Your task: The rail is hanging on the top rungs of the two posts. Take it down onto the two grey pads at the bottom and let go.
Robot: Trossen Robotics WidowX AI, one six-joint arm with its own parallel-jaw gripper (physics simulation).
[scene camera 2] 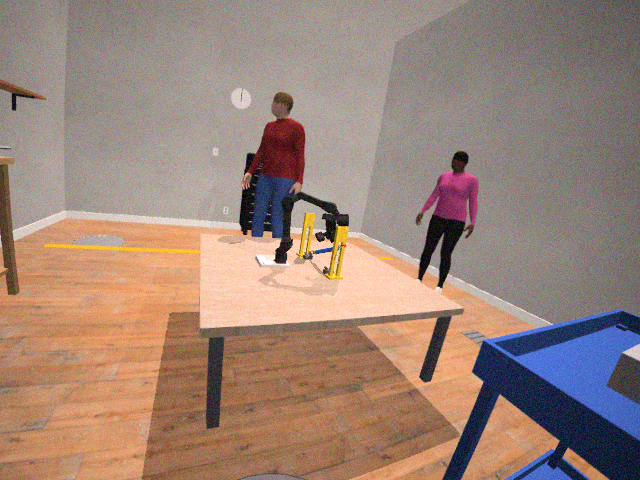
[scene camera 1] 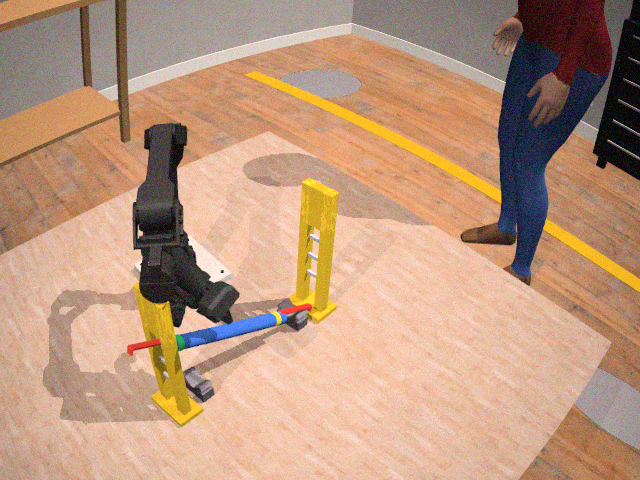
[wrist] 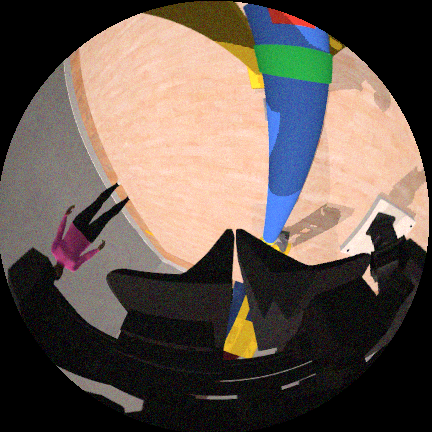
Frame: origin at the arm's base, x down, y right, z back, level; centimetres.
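Seen in the pictures: gripper, between the fingertips: (scene camera 2: 332, 242) (scene camera 1: 230, 322) (wrist: 233, 234); arm's base, origin of its link: (scene camera 2: 280, 261) (wrist: 380, 225).
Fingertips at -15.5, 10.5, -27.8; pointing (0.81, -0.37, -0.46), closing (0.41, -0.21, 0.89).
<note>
Pixels of each thing's top centre, then the offset from my fingertips to it, as dx, dy, dz. Level surfaces: height alone.
- far yellow post, centre of its top: (scene camera 1: 320, 187) (wrist: 235, 353) (scene camera 2: 310, 213) -12.8, -27.0, +2.8
- far grey pad, centre of its top: (scene camera 1: 292, 306) (wrist: 274, 247) (scene camera 2: 308, 252) +12.9, -20.8, +3.0
- wooden table, height of its surface: dx +17.2
The blue rail (scene camera 1: 237, 329) (scene camera 2: 323, 251) (wrist: 297, 135), with red ends and green and yellow bands, slants. Its green-band end passes through the near yellow post (scene camera 1: 155, 315) (scene camera 2: 341, 232), above two visible rungs. Its other end is low, by the foot of the far yellow post (scene camera 1: 320, 209) (scene camera 2: 308, 219) (wrist: 242, 340) and over the far grey pad (scene camera 1: 298, 321) (scene camera 2: 308, 255); whether it touches the pad is unclear. The near grey pad (scene camera 1: 199, 384) (scene camera 2: 326, 270) stands bare. My gripper (wrist: 233, 234) is shut with the rail outside its fingers; in the wrist view the tips are left of the rail.
The arm's white base plate (scene camera 1: 223, 273) (scene camera 2: 263, 261) (wrist: 352, 241) is on the wooden table (scene camera 1: 439, 361) (scene camera 2: 248, 310). A person in red (scene camera 1: 527, 139) (scene camera 2: 281, 149) and one in pink (scene camera 2: 454, 196) (wrist: 72, 247) stand beyond it. A blue cart (scene camera 2: 558, 379) is at the right in scene camera 2.
</note>
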